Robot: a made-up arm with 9 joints. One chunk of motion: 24 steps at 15 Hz.
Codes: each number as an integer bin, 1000 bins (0 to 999) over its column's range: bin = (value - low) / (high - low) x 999, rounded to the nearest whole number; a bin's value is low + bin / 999 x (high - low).
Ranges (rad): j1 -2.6..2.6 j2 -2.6..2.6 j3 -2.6..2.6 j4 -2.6..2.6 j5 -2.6..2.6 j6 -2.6..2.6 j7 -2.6..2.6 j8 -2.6..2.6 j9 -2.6..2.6
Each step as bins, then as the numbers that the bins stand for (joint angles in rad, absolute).
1 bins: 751 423 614 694 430 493 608 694 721
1 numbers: 1.3091 -0.3982 0.5960 1.0124 -0.3618 -0.0338 0.5648 1.0124 1.1530
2 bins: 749 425 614 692 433 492 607 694 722
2 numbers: 1.2987 -0.3878 0.5960 1.0020 -0.3461 -0.0390 0.5596 1.0124 1.1582
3 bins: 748 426 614 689 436 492 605 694 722
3 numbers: 1.2935 -0.3826 0.5960 0.9864 -0.3305 -0.0390 0.5491 1.0124 1.1582
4 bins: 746 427 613 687 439 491 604 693 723
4 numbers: 1.2831 -0.3774 0.5908 0.9760 -0.3149 -0.0442 0.5439 1.0072 1.1634
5 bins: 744 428 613 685 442 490 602 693 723
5 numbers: 1.2727 -0.3722 0.5908 0.9656 -0.2993 -0.0494 0.5335 1.0072 1.1634
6 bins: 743 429 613 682 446 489 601 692 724
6 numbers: 1.2675 -0.3670 0.5908 0.9499 -0.2785 -0.0547 0.5283 1.0020 1.1686
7 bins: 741 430 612 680 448 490 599 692 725
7 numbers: 1.2571 -0.3618 0.5856 0.9395 -0.2681 -0.0494 0.5179 1.0020 1.1738
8 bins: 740 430 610 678 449 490 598 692 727
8 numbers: 1.2519 -0.3618 0.5752 0.9291 -0.2629 -0.0494 0.5127 1.0020 1.1842
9 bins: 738 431 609 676 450 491 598 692 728
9 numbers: 1.2414 -0.3566 0.5700 0.9187 -0.2577 -0.0442 0.5127 1.0020 1.1894
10 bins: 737 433 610 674 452 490 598 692 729
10 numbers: 1.2362 -0.3461 0.5752 0.9083 -0.2472 -0.0494 0.5127 1.0020 1.1946
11 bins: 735 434 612 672 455 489 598 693 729
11 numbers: 1.2258 -0.3409 0.5856 0.8979 -0.2316 -0.0547 0.5127 1.0072 1.1946
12 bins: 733 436 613 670 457 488 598 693 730
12 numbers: 1.2154 -0.3305 0.5908 0.8875 -0.2212 -0.0599 0.5127 1.0072 1.1998
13 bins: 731 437 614 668 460 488 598 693 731
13 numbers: 1.2050 -0.3253 0.5960 0.8771 -0.2056 -0.0599 0.5127 1.0072 1.2050
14 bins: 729 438 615 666 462 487 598 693 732
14 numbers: 1.1946 -0.3201 0.6012 0.8667 -0.1952 -0.0651 0.5127 1.0072 1.2102
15 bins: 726 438 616 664 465 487 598 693 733
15 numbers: 1.1790 -0.3201 0.6064 0.8563 -0.1796 -0.0651 0.5127 1.0072 1.2154
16 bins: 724 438 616 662 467 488 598 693 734
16 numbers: 1.1686 -0.3201 0.6064 0.8458 -0.1692 -0.0599 0.5127 1.0072 1.2206
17 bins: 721 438 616 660 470 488 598 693 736
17 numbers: 1.1530 -0.3201 0.6064 0.8354 -0.1536 -0.0599 0.5127 1.0072 1.2310
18 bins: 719 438 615 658 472 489 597 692 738
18 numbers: 1.1425 -0.3201 0.6012 0.8250 -0.1431 -0.0547 0.5075 1.0020 1.2414
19 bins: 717 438 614 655 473 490 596 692 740
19 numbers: 1.1321 -0.3201 0.5960 0.8094 -0.1379 -0.0494 0.5023 1.0020 1.2519
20 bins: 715 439 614 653 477 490 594 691 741
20 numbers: 1.1217 -0.3149 0.5960 0.7990 -0.1171 -0.0494 0.4919 0.9968 1.2571
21 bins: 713 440 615 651 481 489 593 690 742
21 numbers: 1.1113 -0.3097 0.6012 0.7886 -0.0963 -0.0547 0.4867 0.9916 1.2623
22 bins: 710 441 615 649 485 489 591 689 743
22 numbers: 1.0957 -0.3045 0.6012 0.7782 -0.0755 -0.0547 0.4763 0.9864 1.2675
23 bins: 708 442 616 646 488 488 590 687 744
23 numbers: 1.0853 -0.2993 0.6064 0.7626 -0.0599 -0.0599 0.4711 0.9760 1.2727
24 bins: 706 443 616 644 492 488 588 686 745
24 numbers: 1.0749 -0.2941 0.6064 0.7522 -0.0390 -0.0599 0.4607 0.9708 1.2779
